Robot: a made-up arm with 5 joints.
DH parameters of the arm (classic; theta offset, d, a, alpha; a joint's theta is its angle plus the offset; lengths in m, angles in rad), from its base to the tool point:
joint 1: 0 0.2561 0 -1.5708
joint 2: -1.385 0 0.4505 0
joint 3: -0.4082 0 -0.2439 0
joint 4: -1.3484 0 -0.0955 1.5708
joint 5: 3.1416 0.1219 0 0
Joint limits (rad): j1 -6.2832..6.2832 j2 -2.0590..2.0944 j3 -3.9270..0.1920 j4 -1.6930..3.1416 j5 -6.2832..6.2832
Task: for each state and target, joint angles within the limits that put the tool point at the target. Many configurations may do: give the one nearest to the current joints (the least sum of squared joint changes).
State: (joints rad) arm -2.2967 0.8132 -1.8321 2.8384 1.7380
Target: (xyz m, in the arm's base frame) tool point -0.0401 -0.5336 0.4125
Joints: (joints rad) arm -1.6458 0.7482 -2.2071 2.5889 1.7380
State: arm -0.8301 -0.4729 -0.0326 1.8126 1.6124
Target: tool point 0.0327 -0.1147 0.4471
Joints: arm -1.2931 -0.4101 -0.5450 1.6572 1.6124
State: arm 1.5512 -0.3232 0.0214 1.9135 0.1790
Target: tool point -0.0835 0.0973 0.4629
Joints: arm 2.2800 -0.3668 -0.6352 1.7968 0.1790
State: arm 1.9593 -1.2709 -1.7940 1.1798 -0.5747
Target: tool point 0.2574 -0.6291 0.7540
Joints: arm 1.9592 -1.2298 -2.5738 0.6107 -0.5747
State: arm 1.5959 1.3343 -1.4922 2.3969 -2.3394
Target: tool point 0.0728 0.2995 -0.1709
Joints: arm 1.3324 1.7806 -1.7510 2.1152 -2.3394
